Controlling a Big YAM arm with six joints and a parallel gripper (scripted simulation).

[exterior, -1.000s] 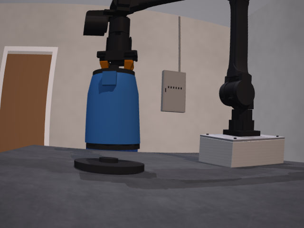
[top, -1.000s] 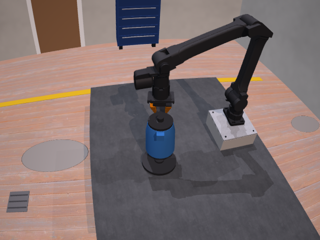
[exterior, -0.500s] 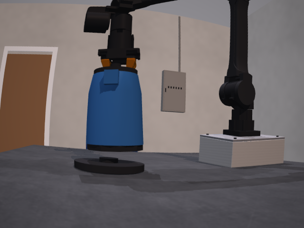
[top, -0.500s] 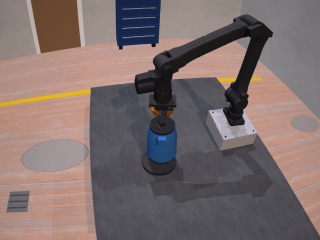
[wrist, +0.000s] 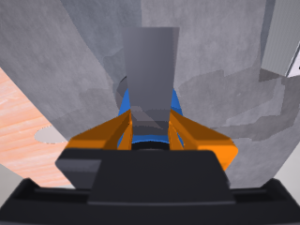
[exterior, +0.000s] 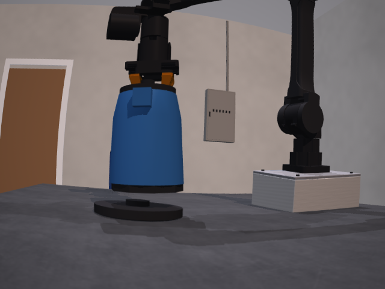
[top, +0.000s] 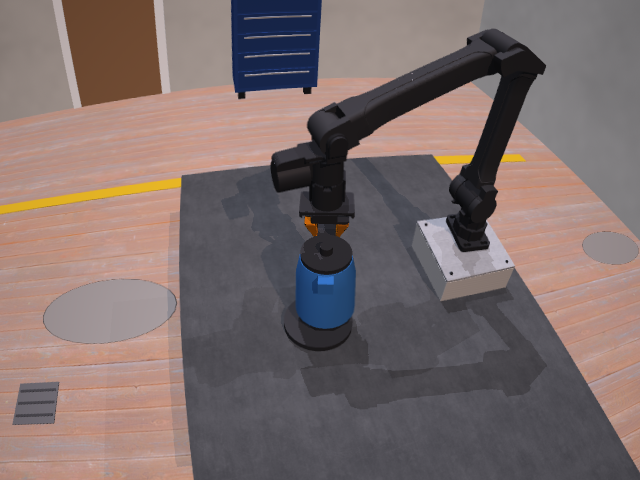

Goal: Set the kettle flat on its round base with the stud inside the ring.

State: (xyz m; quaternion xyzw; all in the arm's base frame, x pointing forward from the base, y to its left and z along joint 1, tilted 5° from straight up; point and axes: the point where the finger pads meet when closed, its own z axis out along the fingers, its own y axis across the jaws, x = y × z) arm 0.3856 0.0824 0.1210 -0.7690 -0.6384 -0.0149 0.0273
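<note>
The blue kettle lies 30 mm to the left of my hand and 50 mm below it. The rest, counted from my hand: black round base: 20 mm ahead, 70 mm to the left, 180 mm below.
</note>
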